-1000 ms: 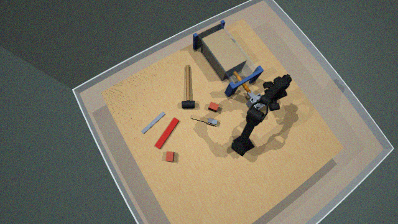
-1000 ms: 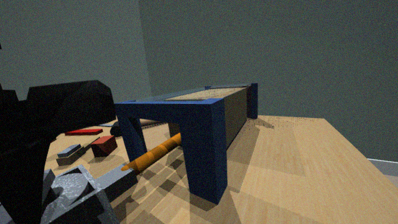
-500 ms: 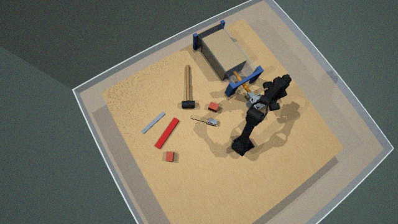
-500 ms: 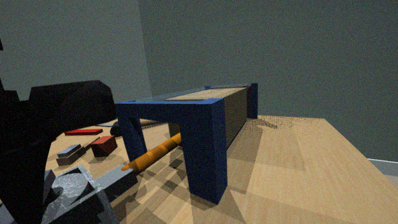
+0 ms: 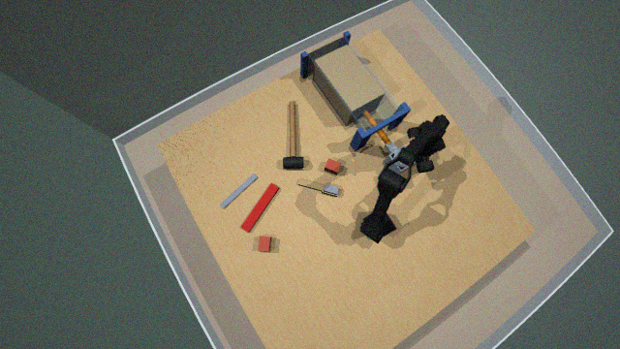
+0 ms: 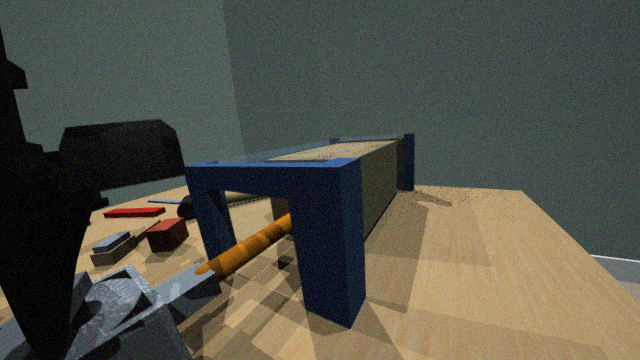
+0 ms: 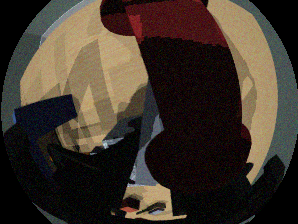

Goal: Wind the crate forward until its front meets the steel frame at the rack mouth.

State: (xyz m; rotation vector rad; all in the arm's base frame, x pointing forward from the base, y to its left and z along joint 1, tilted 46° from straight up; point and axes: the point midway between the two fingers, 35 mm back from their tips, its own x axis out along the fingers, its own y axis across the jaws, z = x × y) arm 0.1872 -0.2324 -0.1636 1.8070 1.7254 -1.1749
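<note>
Now: gripper tip 20 mm past the red grip, 50 mm to the left of it and 50 mm below it. The rest, counted from my gripper tip: brush-like tool: 80 mm ahead, 410 mm to the left, 80 mm below; grey winch: 40 mm to the left, 70 mm below; blue frame: 180 mm ahead, 60 mm to the left, 10 mm above.
</note>
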